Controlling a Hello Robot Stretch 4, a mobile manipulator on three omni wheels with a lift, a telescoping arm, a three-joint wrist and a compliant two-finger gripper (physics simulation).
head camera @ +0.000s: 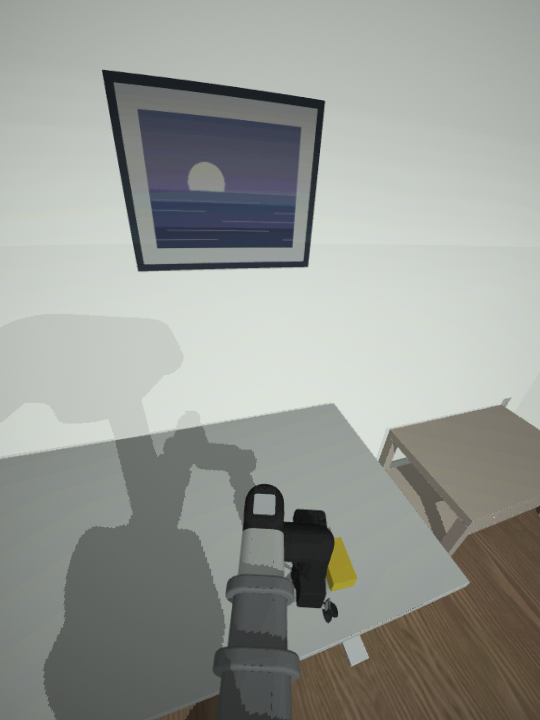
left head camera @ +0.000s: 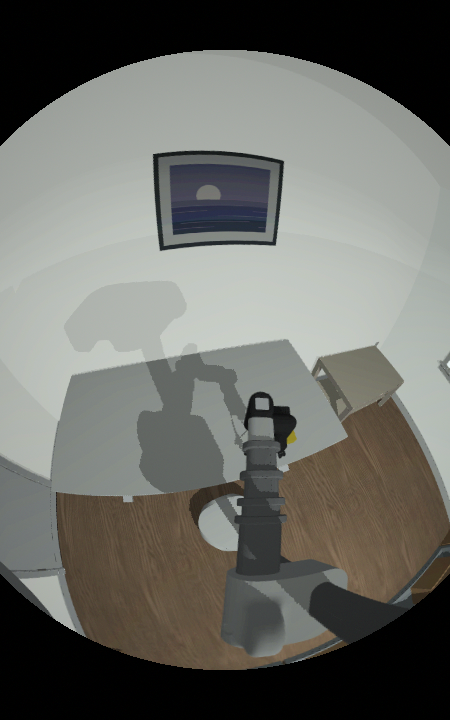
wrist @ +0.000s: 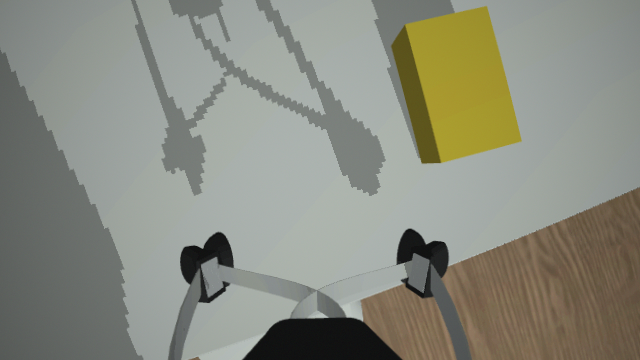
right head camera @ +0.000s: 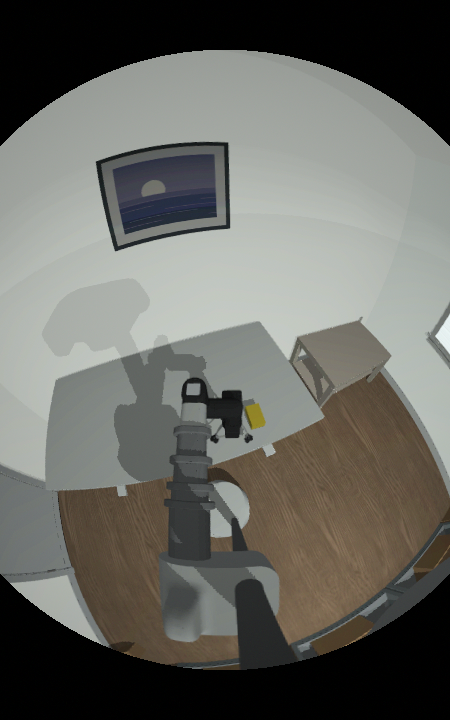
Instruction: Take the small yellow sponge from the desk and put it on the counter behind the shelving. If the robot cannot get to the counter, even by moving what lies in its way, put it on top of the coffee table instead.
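Seen in the pictures: gripper, fingertip midpoint: [head camera: 298, 612] [wrist: 315, 253] [right head camera: 231, 439]; robot's base at its link origin: [left head camera: 229, 521] [right head camera: 219, 507].
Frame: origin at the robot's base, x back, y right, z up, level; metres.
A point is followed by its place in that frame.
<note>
The small yellow sponge [head camera: 341, 565] {y 0.204, x -0.426, z 0.738 m} [left head camera: 291, 436] {y 0.216, x -0.411, z 0.737 m} [right head camera: 255, 415] {y 0.198, x -0.433, z 0.737 m} [wrist: 462, 85] {y 0.195, x -0.440, z 0.737 m} lies on the grey desk [head camera: 401, 540] {y 0.404, x -0.516, z 0.692 m} [left head camera: 106, 424] {y -0.674, x -0.387, z 0.692 m} [right head camera: 79, 424] {y -0.730, x -0.362, z 0.693 m} [wrist: 300, 200] {y 0.077, x -0.359, z 0.692 m}, near its front right part. My gripper [right head camera: 231, 439] {y 0.088, x -0.326, z 0.740 m} [wrist: 315, 253] {y 0.088, x -0.326, z 0.740 m} is open and empty, and it hangs above the desk near the front edge. In the wrist view the sponge lies ahead of the fingertips and to the right, apart from them. In the head view the wrist hides part of the gripper. The coffee table may be the low brown table [head camera: 488, 459] {y 1.150, x -1.066, z 0.423 m} [left head camera: 360, 374] {y 1.096, x -1.077, z 0.422 m} [right head camera: 344, 355] {y 1.089, x -1.028, z 0.422 m} to the right of the desk. The counter does not show.
Shelving [right head camera: 397, 589] with brown boxes [right head camera: 343, 634] stands at the lower right edge of the right head view. A framed picture [head camera: 220, 215] {y -0.168, x -0.992, z 1.480 m} hangs on the wall behind the desk. The arm [head camera: 258, 622] {y 0.001, x -0.195, z 1.153 m} reaches over the desk's front edge. Wooden floor lies in front.
</note>
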